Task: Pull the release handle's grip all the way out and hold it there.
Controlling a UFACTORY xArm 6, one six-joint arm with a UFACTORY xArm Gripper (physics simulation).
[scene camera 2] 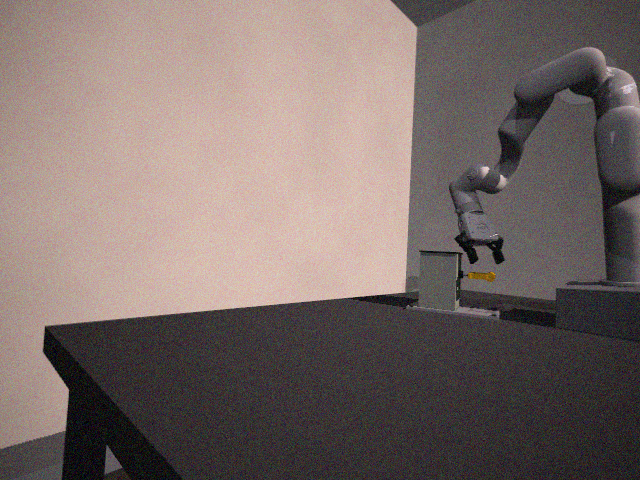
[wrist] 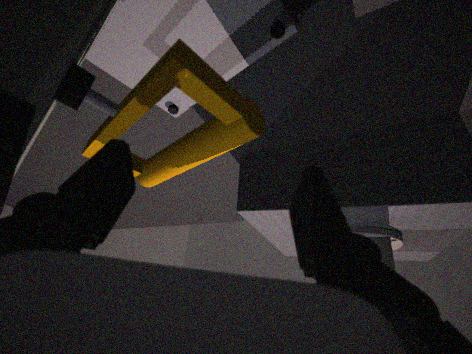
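The release handle's yellow grip is a frame-shaped loop. In the scene view it sticks out to the right from the side of an upright pale box, with a short stretch of thin rod showing between them. My gripper is open and empty, above the grip and tilted. In the wrist view the left fingertip overlaps the near left corner of the grip, and the right fingertip stands well to the right of it. Whether the left finger touches the grip cannot be told.
The box stands on a light base plate beyond the large dark table in the scene view. The arm's grey pedestal is to the right of the box. A pale wall rises behind the table at the left.
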